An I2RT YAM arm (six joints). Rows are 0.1 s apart.
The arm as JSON. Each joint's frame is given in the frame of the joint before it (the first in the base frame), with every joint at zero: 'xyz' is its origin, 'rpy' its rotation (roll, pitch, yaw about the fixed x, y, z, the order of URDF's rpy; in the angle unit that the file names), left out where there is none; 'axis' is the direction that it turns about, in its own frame. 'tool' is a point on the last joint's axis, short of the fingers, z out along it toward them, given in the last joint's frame.
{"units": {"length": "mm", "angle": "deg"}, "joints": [
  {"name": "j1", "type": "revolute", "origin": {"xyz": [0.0, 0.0, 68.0]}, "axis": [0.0, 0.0, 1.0]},
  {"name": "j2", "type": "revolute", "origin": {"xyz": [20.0, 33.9, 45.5]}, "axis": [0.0, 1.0, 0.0]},
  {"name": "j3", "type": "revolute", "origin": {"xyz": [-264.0, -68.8, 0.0]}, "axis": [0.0, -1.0, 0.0]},
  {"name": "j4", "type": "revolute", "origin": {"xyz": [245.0, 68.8, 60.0]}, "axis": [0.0, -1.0, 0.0]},
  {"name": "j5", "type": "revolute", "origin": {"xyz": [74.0, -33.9, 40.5]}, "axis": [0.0, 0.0, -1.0]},
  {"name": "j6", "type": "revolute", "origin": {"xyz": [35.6, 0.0, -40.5]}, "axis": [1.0, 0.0, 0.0]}
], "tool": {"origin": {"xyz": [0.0, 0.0, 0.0], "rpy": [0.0, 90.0, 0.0]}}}
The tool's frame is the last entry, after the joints.
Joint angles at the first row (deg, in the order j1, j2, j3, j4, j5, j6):
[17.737 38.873 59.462 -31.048 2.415 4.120]
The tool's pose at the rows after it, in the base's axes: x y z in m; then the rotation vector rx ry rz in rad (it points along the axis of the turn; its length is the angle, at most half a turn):
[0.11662, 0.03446, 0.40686, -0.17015, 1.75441, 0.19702]
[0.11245, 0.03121, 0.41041, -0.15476, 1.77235, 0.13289]
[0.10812, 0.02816, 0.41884, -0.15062, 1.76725, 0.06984]
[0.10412, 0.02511, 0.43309, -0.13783, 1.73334, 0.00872]
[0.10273, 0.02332, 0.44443, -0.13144, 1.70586, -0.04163]
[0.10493, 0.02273, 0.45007, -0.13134, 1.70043, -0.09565]
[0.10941, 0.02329, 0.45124, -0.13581, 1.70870, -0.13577]
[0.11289, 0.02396, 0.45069, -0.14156, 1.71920, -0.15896]
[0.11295, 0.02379, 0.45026, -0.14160, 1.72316, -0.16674]
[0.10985, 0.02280, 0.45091, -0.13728, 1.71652, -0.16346]
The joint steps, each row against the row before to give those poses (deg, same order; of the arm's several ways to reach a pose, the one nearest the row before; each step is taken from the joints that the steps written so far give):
[0.000 -0.831 1.638 -2.797 1.946 -1.071]
[-0.001 0.000 1.618 -2.755 2.950 -1.224]
[-0.001 0.306 2.362 -1.902 2.578 -1.880]
[0.004 0.722 3.169 -0.546 2.779 -1.966]
[-0.002 0.940 2.514 0.001 2.118 -1.859]
[-0.003 1.113 1.485 -0.088 2.053 -1.880]
[-0.002 1.072 0.567 -0.020 1.396 -1.333]
[0.003 0.698 0.153 -0.110 0.724 -0.765]
[-0.001 0.023 0.001 -0.219 0.305 -0.175]
[0.001 -0.545 0.001 -0.131 0.001 0.132]

